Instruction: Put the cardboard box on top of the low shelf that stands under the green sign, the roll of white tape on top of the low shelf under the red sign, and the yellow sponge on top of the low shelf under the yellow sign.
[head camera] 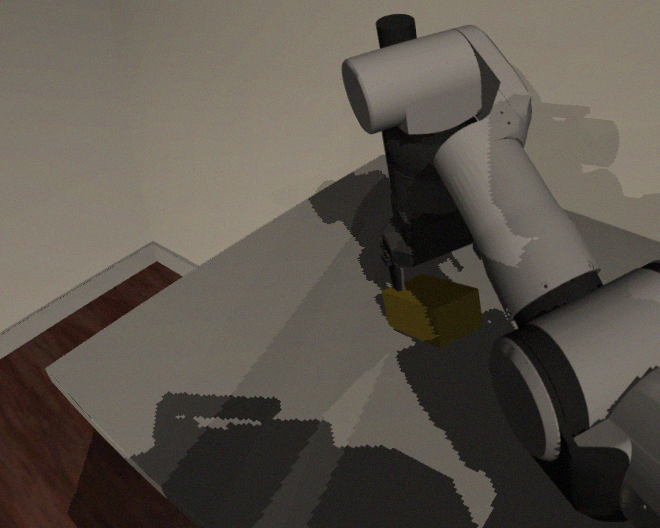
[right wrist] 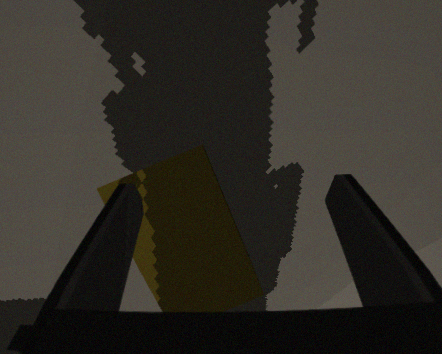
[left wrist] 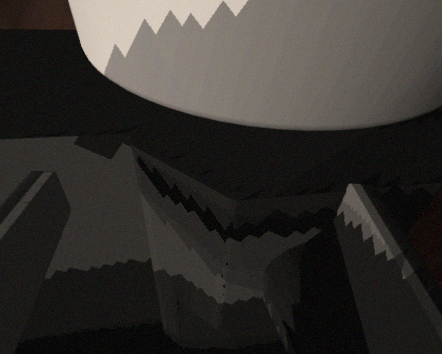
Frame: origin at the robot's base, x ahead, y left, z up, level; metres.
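Where they show: left gripper, fingertip midpoint: [left wrist: 204, 196]; right gripper, fingertip midpoint: [head camera: 440, 269] [right wrist: 233, 191].
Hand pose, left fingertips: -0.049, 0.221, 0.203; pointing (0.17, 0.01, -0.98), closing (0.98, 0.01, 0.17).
After its pixels a point has its place, as x, y, z.
The yellow sponge [head camera: 454, 314] @(0.282, -0.117, 0.784) [right wrist: 200, 225] @(0.343, -0.103, 0.776), a thick block, sits on the pale grey surface [head camera: 181, 341] @(0.305, 0.191, 0.720), partly in shadow. My right gripper [head camera: 438, 270] @(0.368, -0.116, 0.779) [right wrist: 233, 191] @(0.368, -0.116, 0.779) is open and points down at it. In the right wrist view the sponge lies turned at an angle, its left edge behind the left-hand finger, with a gap to the right-hand finger. In the head view one fingertip shows at the sponge's upper left corner; the other is hidden. My left gripper [left wrist: 204, 196] @(-0.049, 0.221, 0.203) is open, with nothing held. The cardboard box, the white tape and the signs do not show.
A pale wall [head camera: 220, 110] @(1.220, 0.343, 0.718) stands behind the surface. Dark red-brown wood floor [head camera: 33, 396] @(0.755, 0.997, 0.000) lies at the left, beyond the surface's edge. A large whitish rounded body [left wrist: 280, 75] @(-0.026, 0.263, 0.196) fills the top of the left wrist view, above dark grey angular shapes that I cannot identify.
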